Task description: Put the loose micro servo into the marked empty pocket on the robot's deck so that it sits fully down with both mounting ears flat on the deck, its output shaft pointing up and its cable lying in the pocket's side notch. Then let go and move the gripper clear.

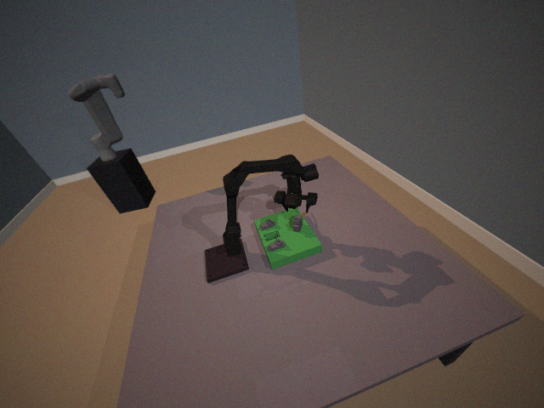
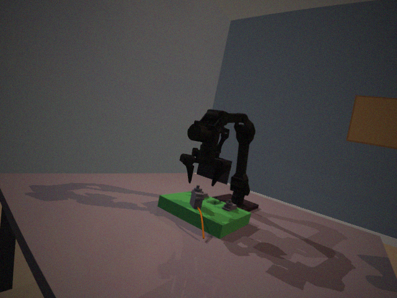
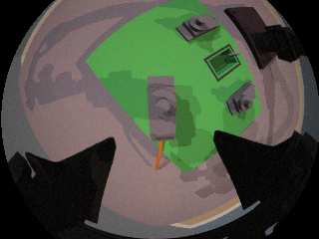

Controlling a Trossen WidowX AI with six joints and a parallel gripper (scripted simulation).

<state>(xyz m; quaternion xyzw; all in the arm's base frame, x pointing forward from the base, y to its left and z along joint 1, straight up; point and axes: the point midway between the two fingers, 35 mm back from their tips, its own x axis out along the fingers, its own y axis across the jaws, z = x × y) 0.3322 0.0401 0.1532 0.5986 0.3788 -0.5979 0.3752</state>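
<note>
The green deck is 110 mm below my gripper tip, 30 mm behind it and 10 mm to the right of it.
</note>
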